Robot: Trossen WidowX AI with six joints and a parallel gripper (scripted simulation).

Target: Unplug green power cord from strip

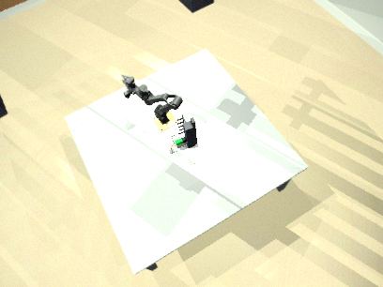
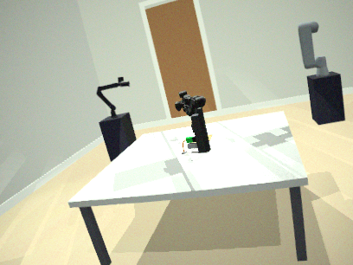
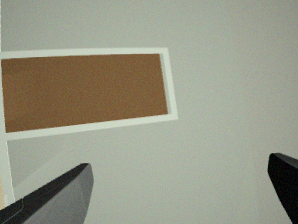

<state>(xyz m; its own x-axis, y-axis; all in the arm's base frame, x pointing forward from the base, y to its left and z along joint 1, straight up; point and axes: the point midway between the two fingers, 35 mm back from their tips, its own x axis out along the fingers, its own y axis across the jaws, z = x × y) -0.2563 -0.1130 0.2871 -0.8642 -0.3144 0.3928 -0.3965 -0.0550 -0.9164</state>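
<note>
Now: gripper tip 550 mm short of the green plug, 110 mm to the right of it and 210 mm above it. Round my gripper tip: dark power strip (570 mm ahead, 180 mm to the left, 180 mm below).
</note>
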